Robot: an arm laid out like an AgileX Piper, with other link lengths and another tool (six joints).
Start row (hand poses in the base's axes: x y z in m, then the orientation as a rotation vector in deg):
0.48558 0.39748 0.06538 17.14 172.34 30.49
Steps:
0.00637 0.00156 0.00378 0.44 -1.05 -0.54
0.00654 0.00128 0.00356 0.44 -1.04 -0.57
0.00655 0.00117 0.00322 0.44 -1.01 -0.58
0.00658 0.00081 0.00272 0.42 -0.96 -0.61
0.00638 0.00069 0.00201 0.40 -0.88 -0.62
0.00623 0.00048 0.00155 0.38 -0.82 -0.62
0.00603 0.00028 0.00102 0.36 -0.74 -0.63
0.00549 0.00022 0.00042 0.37 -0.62 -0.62
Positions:
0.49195 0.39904 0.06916 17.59 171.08 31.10
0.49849 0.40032 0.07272 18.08 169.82 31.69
0.50504 0.40149 0.07594 18.59 168.58 32.27
0.51162 0.40230 0.07866 19.16 167.38 32.81
0.51800 0.40299 0.08067 19.76 166.25 33.31
0.52423 0.40347 0.08222 20.37 165.18 33.77
0.53026 0.40375 0.08324 21.02 164.19 34.20
0.53575 0.40397 0.08366 21.70 163.31 34.64

